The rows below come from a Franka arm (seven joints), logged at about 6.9 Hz.
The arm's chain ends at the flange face. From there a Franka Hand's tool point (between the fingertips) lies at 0.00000 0.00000 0.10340 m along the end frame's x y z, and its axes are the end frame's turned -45 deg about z.
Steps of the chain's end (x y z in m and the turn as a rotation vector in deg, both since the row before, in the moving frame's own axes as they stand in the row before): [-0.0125 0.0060 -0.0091 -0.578 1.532 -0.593]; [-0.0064 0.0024 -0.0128 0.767 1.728 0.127]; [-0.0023 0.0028 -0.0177 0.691 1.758 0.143]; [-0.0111 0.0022 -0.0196 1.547 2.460 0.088]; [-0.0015 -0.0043 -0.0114 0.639 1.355 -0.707]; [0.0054 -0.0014 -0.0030 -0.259 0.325 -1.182]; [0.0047 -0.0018 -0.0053 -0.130 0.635 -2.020]
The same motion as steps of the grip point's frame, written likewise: [-0.0119 -0.0019 -0.0091 -1.492 0.675 -0.593]; [-0.0030 -0.0016 -0.0129 -0.680 1.764 0.127]; [-0.0005 0.0017 -0.0178 -0.754 1.732 0.143]; [-0.0043 -0.0051 -0.0197 -0.646 2.833 0.088]; [0.0045 -0.0032 -0.0114 -0.506 1.410 -0.707]; [0.0049 0.0036 -0.0030 -0.413 0.047 -1.182]; [0.0053 0.0030 -0.0053 -0.541 0.357 -2.020]
